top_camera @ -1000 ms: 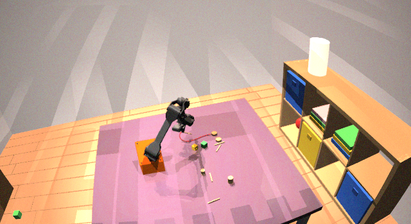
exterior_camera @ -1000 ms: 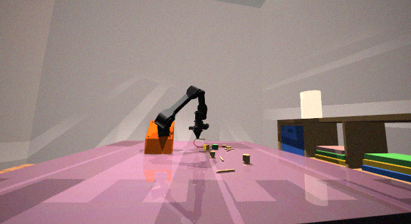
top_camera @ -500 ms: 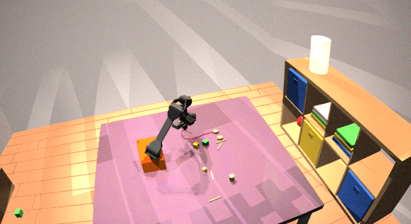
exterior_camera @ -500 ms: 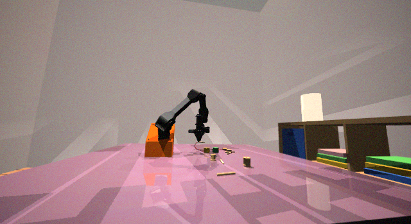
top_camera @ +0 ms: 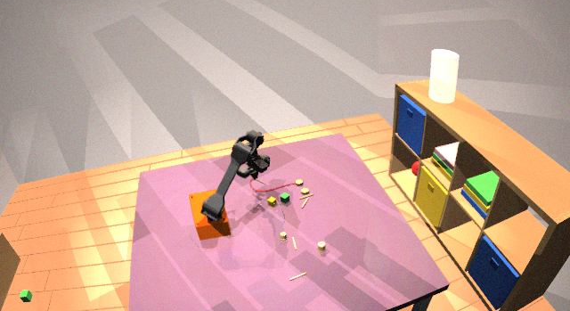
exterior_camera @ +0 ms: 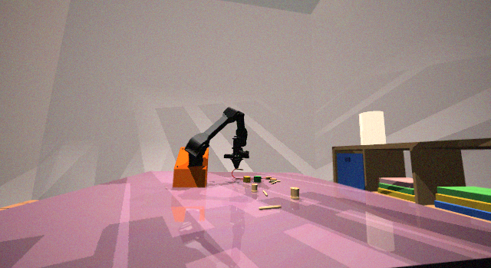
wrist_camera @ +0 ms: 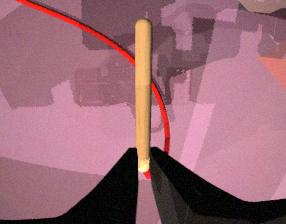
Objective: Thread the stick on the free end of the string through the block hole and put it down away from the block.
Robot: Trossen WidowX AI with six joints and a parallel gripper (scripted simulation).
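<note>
The yellow wooden block is 3 cm ahead of my gripper tip, 15 cm to the right of it and 4 cm below it. From my gripper tip the other things lie so: green cube (10 cm ahead, 15 cm to the right, 4 cm below); then thin wooden stick (1 cm ahead, 1 cm to the right); then round wooden button (21 cm ahead, 5 cm to the right, 5 cm below).
</note>
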